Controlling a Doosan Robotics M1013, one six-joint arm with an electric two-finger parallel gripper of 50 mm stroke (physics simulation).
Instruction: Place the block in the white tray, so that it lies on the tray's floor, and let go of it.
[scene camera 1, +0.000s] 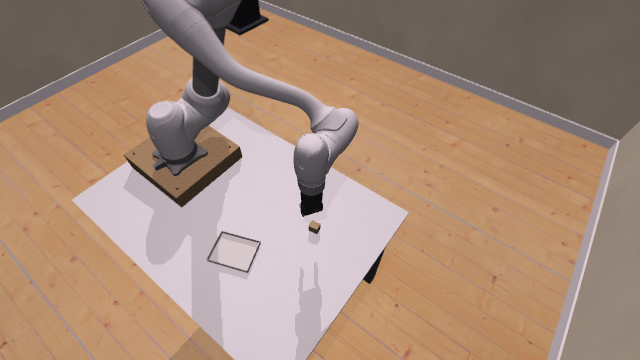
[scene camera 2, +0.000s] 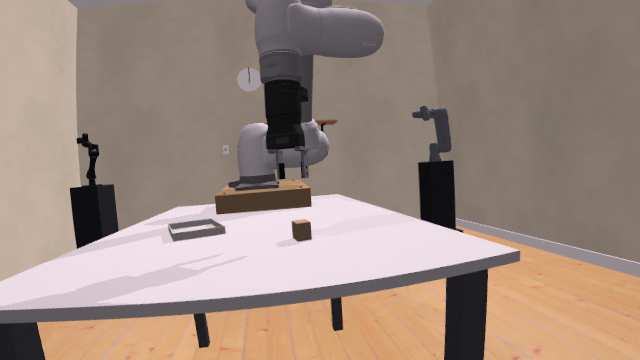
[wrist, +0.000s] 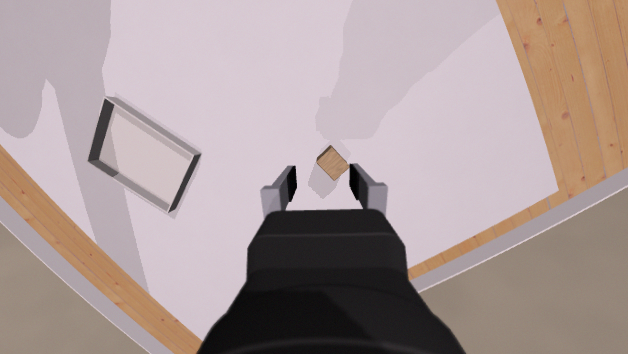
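Where they show: gripper, fingertip midpoint: (scene camera 1: 309, 212) (scene camera 2: 293, 178) (wrist: 322, 175); arm's base, origin of the base link: (scene camera 1: 180, 154) (scene camera 2: 258, 187).
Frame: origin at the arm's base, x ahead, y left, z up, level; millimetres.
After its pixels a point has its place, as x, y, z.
The small brown wooden block (scene camera 1: 314, 227) {695, 138, -45} (scene camera 2: 301, 230) {708, 146, -61} (wrist: 332, 163) {685, 147, -45} stands on the white table, apart from the tray. The white tray (scene camera 1: 228, 268) {552, -193, -68} (scene camera 2: 199, 233) {593, -101, -73} (wrist: 192, 182) {592, -97, -83}, with a low grey rim, lies flat on the table; its floor shows no object on it. My gripper (scene camera 2: 293, 172) {672, 138, 47} (wrist: 322, 175) {672, 138, 47} is open with nothing between its fingers. It hangs above the table, well higher than the block. In the wrist view the block shows beyond the fingertips, nearer the right finger and turned at an angle to the fingers. In scene camera 1 the fingers are hidden.
The white table (scene camera 1: 280, 300) {786, -151, -84} (scene camera 2: 350, 270) {911, 203, -84} (wrist: 240, 100) {532, 69, -84} carries the wooden base plate (scene camera 1: 181, 196) {181, -130, -24} (scene camera 2: 262, 200) {171, 27, -44} under the arm. Shadows of the arm fall across the table. Two black pedestals (scene camera 2: 95, 215) (scene camera 2: 437, 192) with small arms stand behind the table.
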